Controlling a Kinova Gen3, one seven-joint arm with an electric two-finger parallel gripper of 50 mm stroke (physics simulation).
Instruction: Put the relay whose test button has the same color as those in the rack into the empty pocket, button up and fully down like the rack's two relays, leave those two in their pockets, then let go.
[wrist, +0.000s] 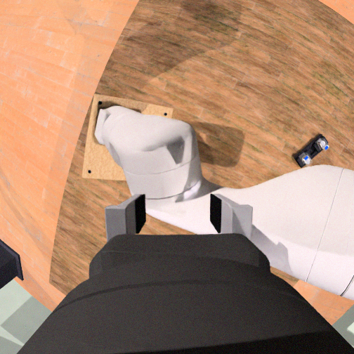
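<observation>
The small black rack (313, 150) lies on the table at the right of the wrist view, just above the robot's white arm. Two relays stand in it, one near each end, with clear housings and blue test buttons: one relay (322, 143) at the upper right end and one relay (305, 159) at the lower left end. A dark gap, apparently the empty pocket, lies between them. My gripper (177, 207) is open and empty, high above the table and well apart from the rack. No loose relay shows in this view.
The robot's white arm (280, 210) crosses the view from its beige base plate (106, 167) to the right edge, passing close below the rack. The wooden table (260, 65) ends in a curved edge at the left. A black object (9, 264) shows at the lower left.
</observation>
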